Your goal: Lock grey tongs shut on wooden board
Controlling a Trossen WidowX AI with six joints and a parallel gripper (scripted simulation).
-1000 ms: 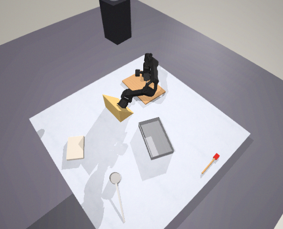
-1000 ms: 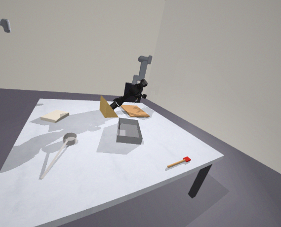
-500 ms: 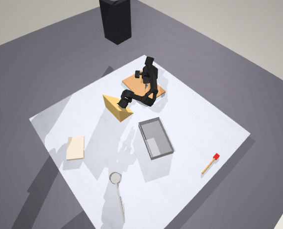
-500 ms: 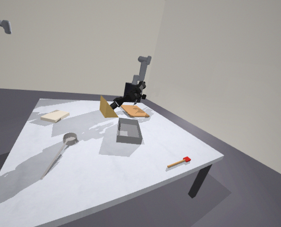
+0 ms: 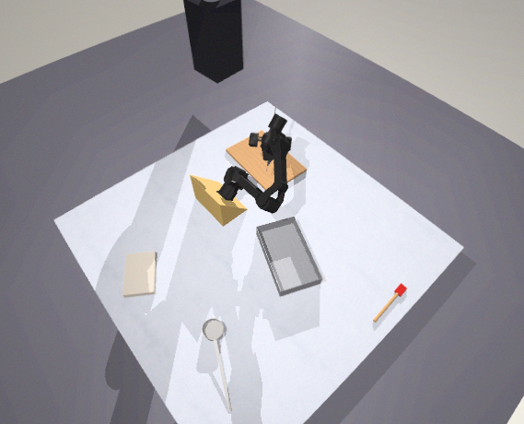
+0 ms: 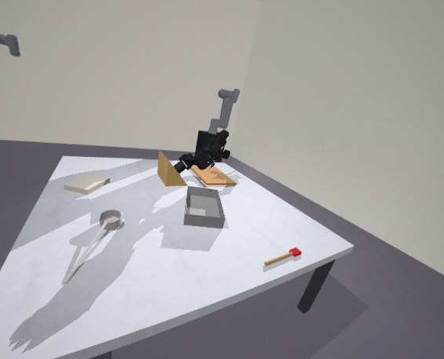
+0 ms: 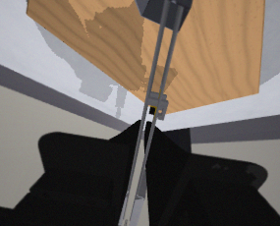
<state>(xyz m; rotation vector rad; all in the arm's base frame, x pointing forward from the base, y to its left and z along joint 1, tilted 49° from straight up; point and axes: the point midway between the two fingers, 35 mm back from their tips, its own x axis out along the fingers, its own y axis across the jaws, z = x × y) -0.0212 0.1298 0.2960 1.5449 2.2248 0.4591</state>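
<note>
Right now the wooden board is 140 mm below my gripper tip and 40 mm behind it. Round my gripper tip: cream block 800 mm to the right, 130 mm below, 30 mm ahead; grey roasting tin 400 mm ahead, 330 mm to the right, 120 mm below.
</note>
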